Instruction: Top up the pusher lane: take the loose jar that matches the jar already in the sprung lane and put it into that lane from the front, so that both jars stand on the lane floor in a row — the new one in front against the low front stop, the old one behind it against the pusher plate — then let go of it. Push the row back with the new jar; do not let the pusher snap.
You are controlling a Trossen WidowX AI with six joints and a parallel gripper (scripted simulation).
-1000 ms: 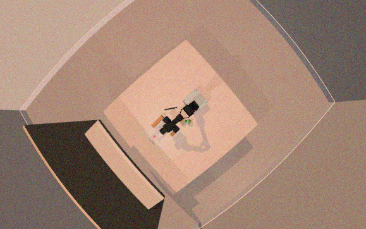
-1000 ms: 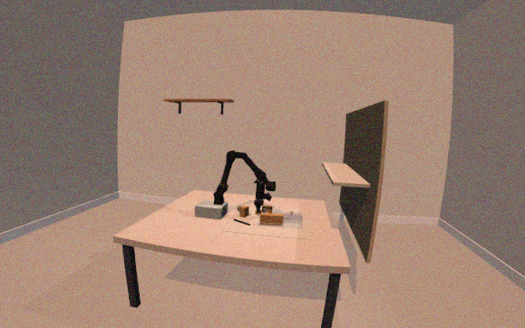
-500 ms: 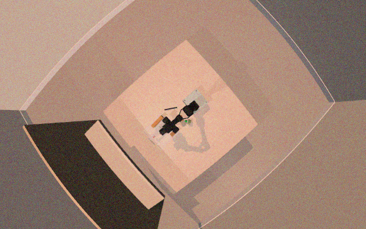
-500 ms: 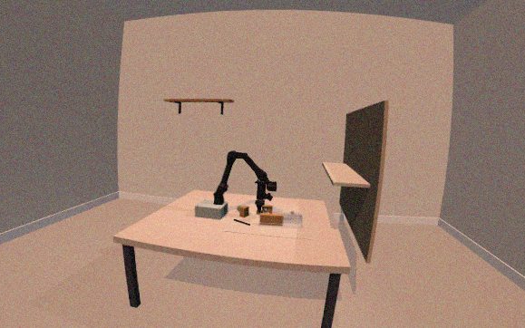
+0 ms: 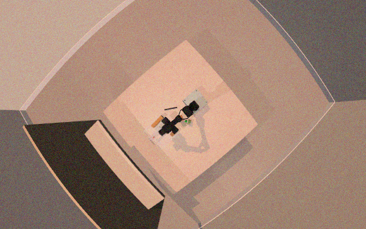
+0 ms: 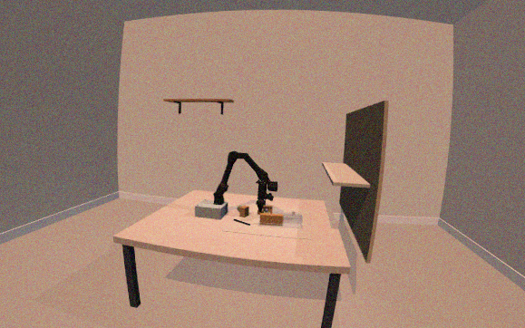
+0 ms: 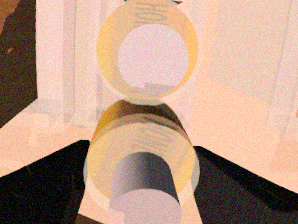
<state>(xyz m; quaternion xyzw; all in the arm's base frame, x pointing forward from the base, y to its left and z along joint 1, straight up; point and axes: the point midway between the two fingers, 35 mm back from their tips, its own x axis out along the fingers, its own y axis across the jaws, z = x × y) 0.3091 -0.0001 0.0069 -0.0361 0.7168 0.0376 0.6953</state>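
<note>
Right now the pusher lane is 17 cm ahead of my gripper tip, 3 cm below it and 1 cm to the right of it. Round my gripper tip: shelf 53 cm ahead, 32 cm above, 1 cm to the left; black stick 14 cm to the right, 10 cm behind, 4 cm below.
</note>
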